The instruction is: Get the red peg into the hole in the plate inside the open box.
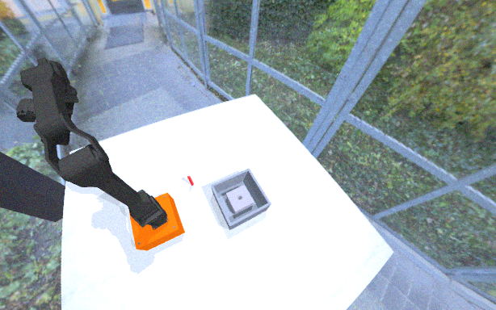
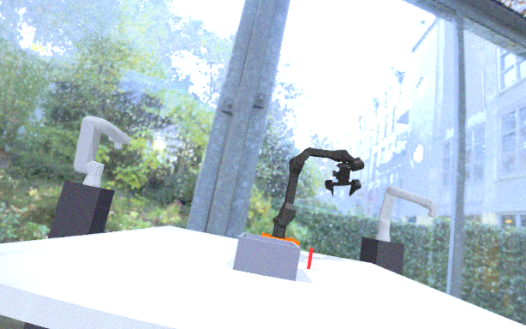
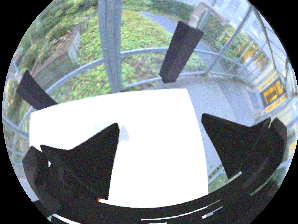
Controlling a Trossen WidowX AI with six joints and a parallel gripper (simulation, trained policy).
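Right now the red peg is 32 cm ahead of my gripper tip, 31 cm below it and 25 cm to the right of it. Round my gripper tip: pale plate 46 cm to the right, 46 cm ahead, 31 cm below; then grey box 46 cm to the right, 46 cm ahead, 33 cm below.
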